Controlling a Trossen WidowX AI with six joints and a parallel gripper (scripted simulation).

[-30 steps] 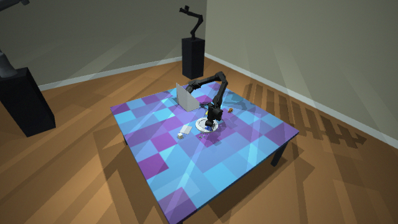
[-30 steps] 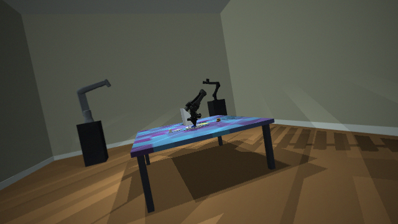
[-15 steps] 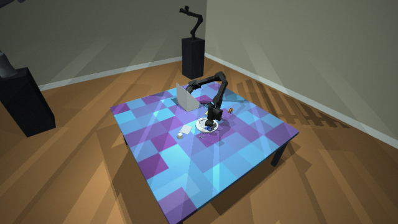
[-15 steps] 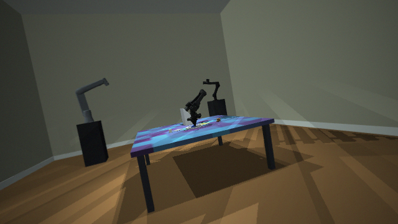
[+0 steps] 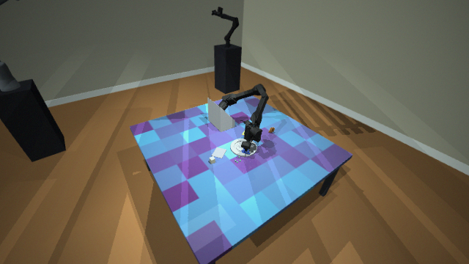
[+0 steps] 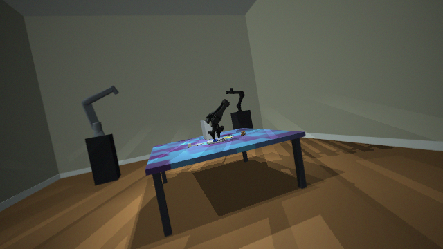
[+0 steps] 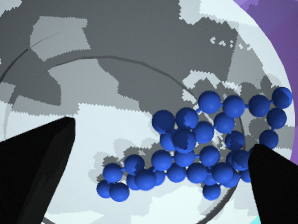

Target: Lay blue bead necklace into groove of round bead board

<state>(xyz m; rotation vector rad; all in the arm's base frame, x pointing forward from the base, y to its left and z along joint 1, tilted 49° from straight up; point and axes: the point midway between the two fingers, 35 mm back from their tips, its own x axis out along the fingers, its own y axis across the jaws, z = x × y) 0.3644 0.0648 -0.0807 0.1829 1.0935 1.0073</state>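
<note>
Right now my gripper tip is 4 cm past the round white bead board and 2 cm above it. The rest, counted from my gripper tip: cream cube (27 cm to the right, 6 cm behind, 1 cm below); then yellow patch (16 cm to the left, 14 cm behind, 2 cm below); then flat grey square (18 cm to the right, 10 cm behind, 2 cm below).
</note>
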